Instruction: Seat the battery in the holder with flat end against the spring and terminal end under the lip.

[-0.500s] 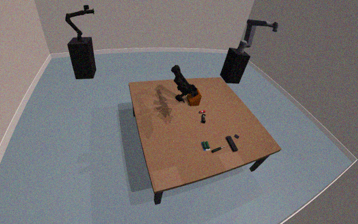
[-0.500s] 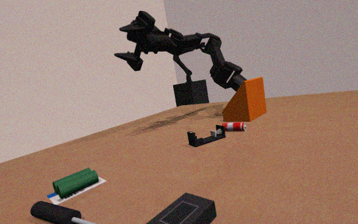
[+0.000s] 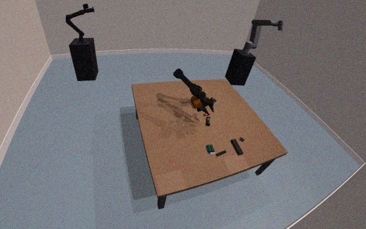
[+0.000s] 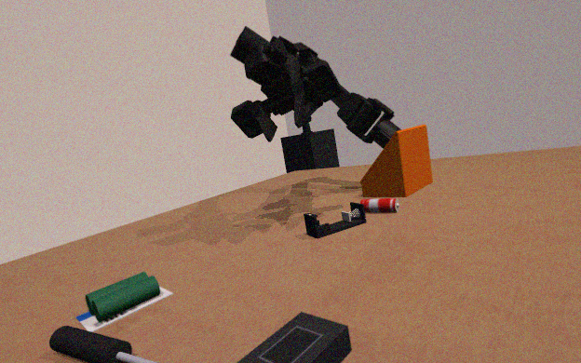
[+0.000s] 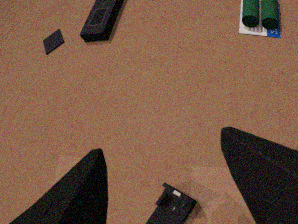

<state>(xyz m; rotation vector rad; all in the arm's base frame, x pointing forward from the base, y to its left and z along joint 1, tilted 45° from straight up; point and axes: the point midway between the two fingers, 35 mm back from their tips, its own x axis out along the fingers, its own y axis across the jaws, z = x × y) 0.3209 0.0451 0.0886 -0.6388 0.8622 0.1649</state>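
The battery is 16 cm below my gripper tip, 15 cm behind it and 6 cm to the left of it. The rest, counted from my gripper tip: card: 25 cm ahead, 16 cm below, 5 cm to the right; black remote: 27 cm ahead, 20 cm to the left, 15 cm below; black-handled screwdriver: 30 cm ahead, 16 cm below, 6 cm to the left.
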